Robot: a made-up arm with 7 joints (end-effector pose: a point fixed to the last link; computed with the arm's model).
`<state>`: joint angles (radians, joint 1 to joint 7).
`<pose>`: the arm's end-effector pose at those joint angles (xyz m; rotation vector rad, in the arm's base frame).
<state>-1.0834 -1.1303 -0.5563 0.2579 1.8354 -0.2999 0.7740</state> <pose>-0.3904 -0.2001 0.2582 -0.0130 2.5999 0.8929</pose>
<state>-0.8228 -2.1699 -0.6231 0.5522 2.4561 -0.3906 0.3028</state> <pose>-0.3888 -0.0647 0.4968 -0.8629 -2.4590 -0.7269</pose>
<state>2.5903 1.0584 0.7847 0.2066 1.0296 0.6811 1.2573</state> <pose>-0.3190 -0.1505 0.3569 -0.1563 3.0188 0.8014</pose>
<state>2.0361 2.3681 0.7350 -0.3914 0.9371 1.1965 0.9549</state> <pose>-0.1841 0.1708 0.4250 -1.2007 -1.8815 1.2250</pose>
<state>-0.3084 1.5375 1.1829 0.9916 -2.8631 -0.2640 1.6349</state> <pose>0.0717 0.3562 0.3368 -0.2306 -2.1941 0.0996</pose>
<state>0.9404 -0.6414 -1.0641 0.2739 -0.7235 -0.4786 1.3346</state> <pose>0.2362 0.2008 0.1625 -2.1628 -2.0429 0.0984</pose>
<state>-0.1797 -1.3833 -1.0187 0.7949 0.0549 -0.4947 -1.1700</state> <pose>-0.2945 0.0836 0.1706 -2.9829 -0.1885 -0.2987</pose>
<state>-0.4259 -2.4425 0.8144 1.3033 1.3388 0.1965 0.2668</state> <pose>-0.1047 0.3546 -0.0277 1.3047 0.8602 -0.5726</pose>
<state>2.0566 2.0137 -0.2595 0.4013 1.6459 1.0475 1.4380</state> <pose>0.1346 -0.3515 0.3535 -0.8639 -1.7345 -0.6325</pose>
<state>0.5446 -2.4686 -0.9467 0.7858 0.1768 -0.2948 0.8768</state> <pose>-0.1401 0.2207 0.4041 -1.2627 -2.2611 0.4495</pose>
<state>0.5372 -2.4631 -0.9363 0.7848 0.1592 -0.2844 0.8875</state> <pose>-0.1416 0.2281 0.3971 -1.2743 -2.2716 0.4860</pose>
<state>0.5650 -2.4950 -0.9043 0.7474 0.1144 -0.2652 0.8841</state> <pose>-0.1361 0.2339 0.3750 -1.2501 -2.2041 0.5566</pose>
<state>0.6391 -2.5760 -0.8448 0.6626 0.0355 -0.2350 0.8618</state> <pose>-0.1328 0.2408 0.3361 -1.1579 -2.0492 0.6645</pose>
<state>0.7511 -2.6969 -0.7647 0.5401 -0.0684 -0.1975 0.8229</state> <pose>-0.1515 0.2541 0.2947 -0.9779 -1.8538 0.7912</pose>
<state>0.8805 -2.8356 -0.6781 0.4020 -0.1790 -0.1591 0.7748</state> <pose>-0.1990 0.2723 0.2753 -0.7305 -1.6781 0.9110</pose>
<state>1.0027 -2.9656 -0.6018 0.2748 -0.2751 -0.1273 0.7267</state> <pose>-0.2579 0.2839 0.2869 -0.4746 -1.5556 1.0026</pose>
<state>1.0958 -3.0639 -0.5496 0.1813 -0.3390 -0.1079 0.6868</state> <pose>-0.3041 0.2828 0.3131 -0.2754 -1.4859 1.0569</pose>
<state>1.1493 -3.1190 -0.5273 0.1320 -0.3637 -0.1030 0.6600</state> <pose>-0.3264 0.2756 0.3325 -0.1677 -1.4522 1.0750</pose>
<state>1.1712 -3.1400 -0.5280 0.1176 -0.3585 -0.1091 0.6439</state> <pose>-0.3297 0.2691 0.3399 -0.1348 -1.4365 1.0680</pose>
